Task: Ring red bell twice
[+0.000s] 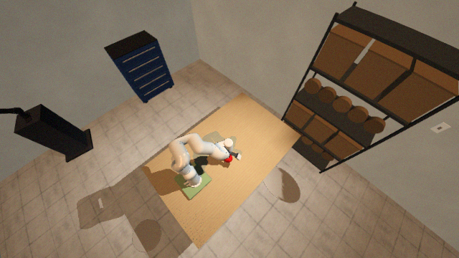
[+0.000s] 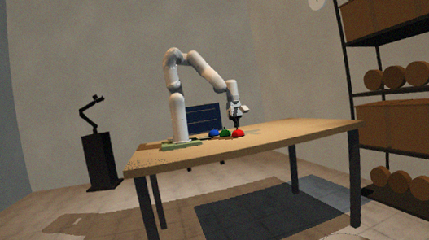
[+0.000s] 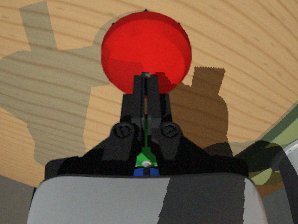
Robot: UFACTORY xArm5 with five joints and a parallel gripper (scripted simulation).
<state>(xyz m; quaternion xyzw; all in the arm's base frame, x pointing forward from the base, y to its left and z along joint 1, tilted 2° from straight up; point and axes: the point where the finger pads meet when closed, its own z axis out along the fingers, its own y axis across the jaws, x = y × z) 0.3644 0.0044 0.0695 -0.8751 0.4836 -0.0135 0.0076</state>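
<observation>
My gripper is now 4 cm above the red bell. From my hand the other things lie so: blue bell: 22 cm to the left, 14 cm behind, 4 cm below; then green bell: 11 cm to the left, 7 cm behind, 4 cm below.
</observation>
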